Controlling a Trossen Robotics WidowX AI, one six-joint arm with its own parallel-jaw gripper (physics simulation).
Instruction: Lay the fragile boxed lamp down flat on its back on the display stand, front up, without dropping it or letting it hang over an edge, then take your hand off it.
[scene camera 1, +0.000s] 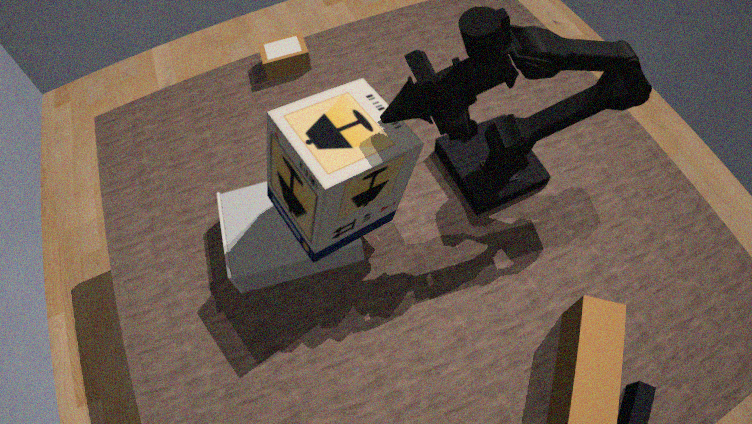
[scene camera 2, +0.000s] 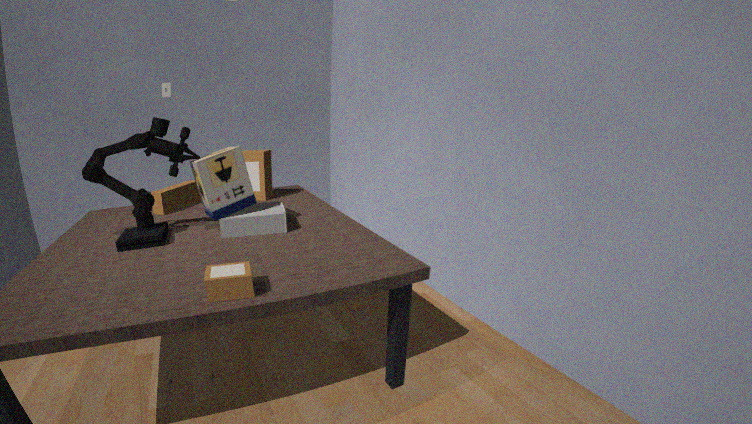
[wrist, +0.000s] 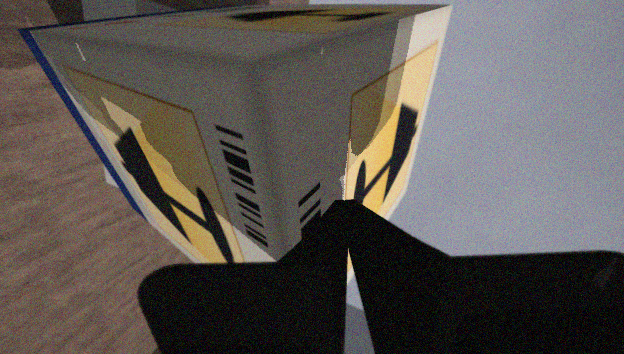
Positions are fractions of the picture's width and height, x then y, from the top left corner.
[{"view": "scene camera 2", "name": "boxed lamp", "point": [0.30, 0.42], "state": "touched by my gripper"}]
